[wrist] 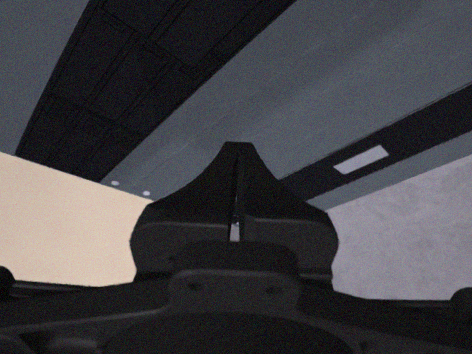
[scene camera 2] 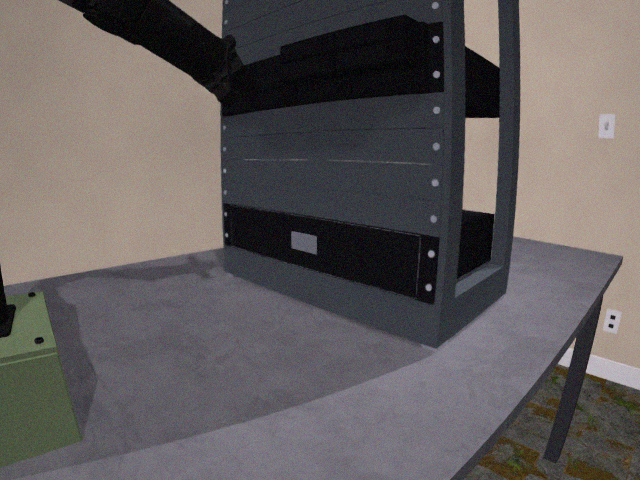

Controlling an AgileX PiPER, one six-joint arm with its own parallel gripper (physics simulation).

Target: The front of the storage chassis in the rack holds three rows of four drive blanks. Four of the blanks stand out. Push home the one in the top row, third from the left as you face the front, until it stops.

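The black storage chassis (scene camera 2: 336, 80) (wrist: 120, 127) spans the upper part of the rack (scene camera 2: 453, 170) (wrist: 260, 105). In the scene view a raised dark shape shows along its top edge, right of centre; single blanks cannot be told apart there. In the wrist view thin seams outline several drive blanks (wrist: 122, 80) at upper left, cut off by the frame's top; how far each stands out is hard to tell. My gripper (wrist: 238, 160) is shut and empty, its tips together below the chassis in the picture. In the scene view its fingers are lost against the dark chassis front.
A lower black unit (scene camera 2: 361, 258) (wrist: 420, 132) with a pale label (scene camera 2: 303, 242) (wrist: 361, 159) sits near the rack's foot. Grey filler panels lie between it and the chassis. The rack stands on a grey table (scene camera 2: 232, 361) (wrist: 410, 235). A green block (scene camera 2: 36, 397) is at left.
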